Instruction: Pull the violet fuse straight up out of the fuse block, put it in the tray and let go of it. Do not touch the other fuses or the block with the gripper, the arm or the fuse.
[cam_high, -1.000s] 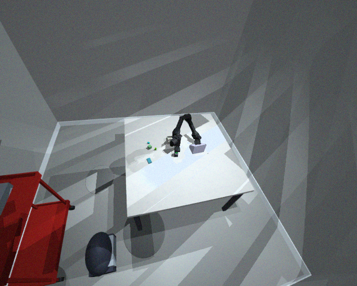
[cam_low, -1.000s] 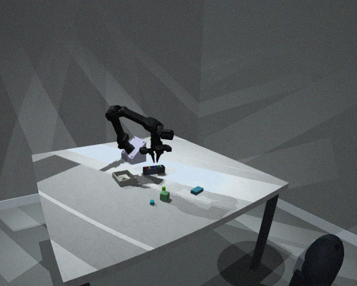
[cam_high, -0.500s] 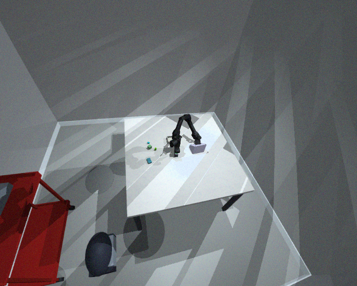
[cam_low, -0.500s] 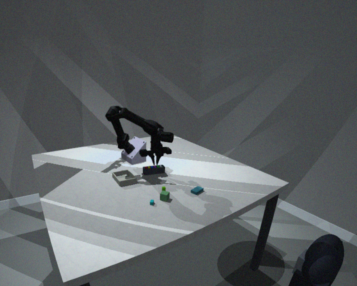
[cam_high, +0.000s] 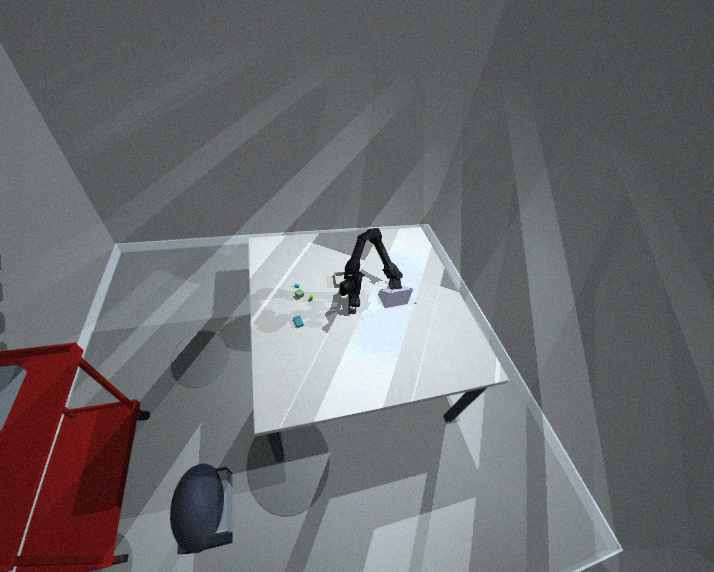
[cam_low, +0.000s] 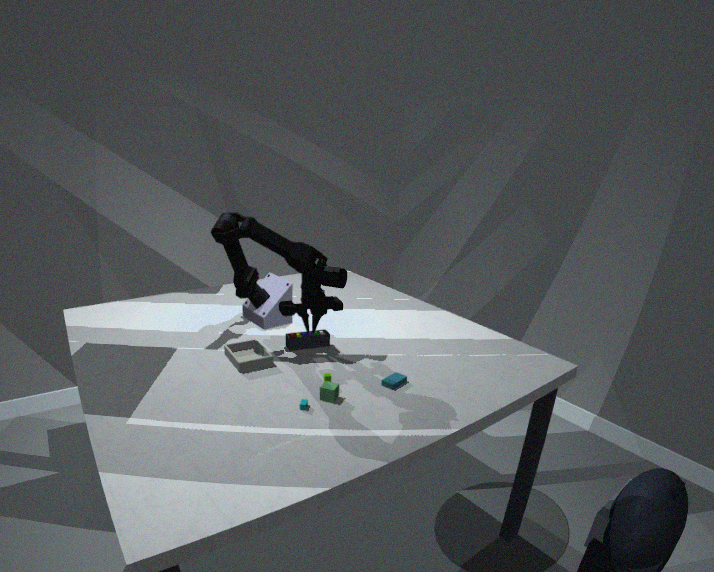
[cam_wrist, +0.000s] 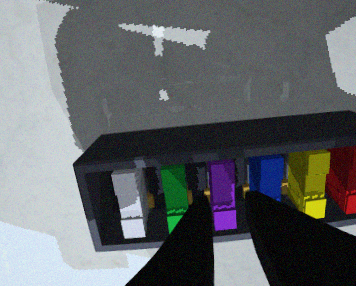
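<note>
Now: gripper tip 21 cm to the left of the shallow grey tray, 4 cm above it and 1 cm short of it.
</note>
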